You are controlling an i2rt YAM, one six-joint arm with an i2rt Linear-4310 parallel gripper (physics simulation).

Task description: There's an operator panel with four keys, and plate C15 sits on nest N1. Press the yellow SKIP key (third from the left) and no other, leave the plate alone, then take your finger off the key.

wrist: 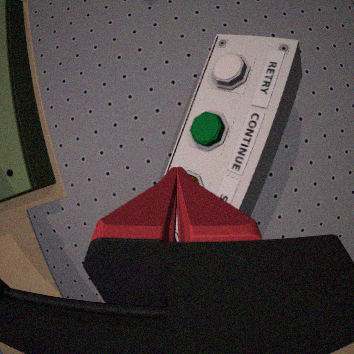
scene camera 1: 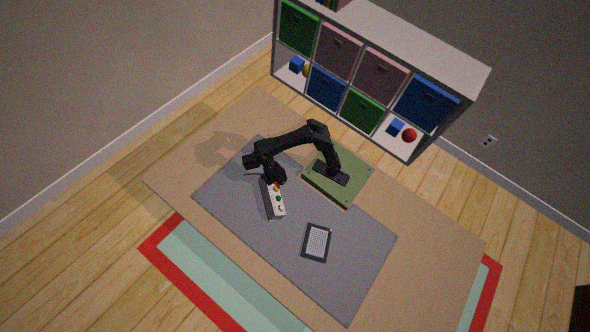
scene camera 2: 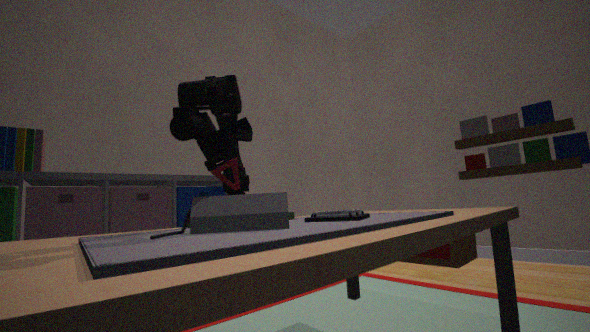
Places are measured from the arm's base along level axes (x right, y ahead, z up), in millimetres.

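Where they show: gripper, fingertip midpoint: (wrist: pixel 176 175) (scene camera 1: pixel 278 188) (scene camera 2: pixel 237 189); arm's base, link origin: (scene camera 1: pixel 330 172).
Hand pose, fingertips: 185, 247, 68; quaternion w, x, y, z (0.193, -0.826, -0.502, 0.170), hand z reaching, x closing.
Each offset is from my fingertips to the top centre of the thing, as dx, dy, dz. "*": to the spot under its first point. Level surfaces: height alone.
The operator panel {+14, +30, -15} (scene camera 1: pixel 271 206) (scene camera 2: pixel 240 222) (wrist: pixel 250 47) is a pale sloped box on the grey mat. Its white RETRY key {-54, +69, -24} (scene camera 1: pixel 280 208) (wrist: pixel 229 68) and green CONTINUE key {-19, +33, -24} (scene camera 1: pixel 278 198) (wrist: pixel 207 129) show. The yellow SKIP key {+15, -3, -24} (scene camera 1: pixel 276 188) (wrist: pixel 194 178) is mostly hidden behind the red fingers in the wrist view; the fourth key is hidden. My gripper (scene camera 1: pixel 275 184) (scene camera 2: pixel 235 190) (wrist: pixel 176 175) is shut and empty, its tips low over the panel at the SKIP key's edge. Whether they touch it I cannot tell. Plate C15 {-277, +113, -73} (scene camera 1: pixel 318 242) (scene camera 2: pixel 337 215) lies flat on dark nest N1 {-277, +113, -77} (scene camera 1: pixel 314 259).
The arm's base stands on a green block (scene camera 1: pixel 357 170) (wrist: pixel 12 150) behind the mat {dz -99} (scene camera 1: pixel 350 295) (wrist: pixel 100 100). A thin dark cable {* +162, -44, -95} (scene camera 2: pixel 167 234) runs from the panel's end. A cube shelf (scene camera 1: pixel 425 45) stands beyond the table.
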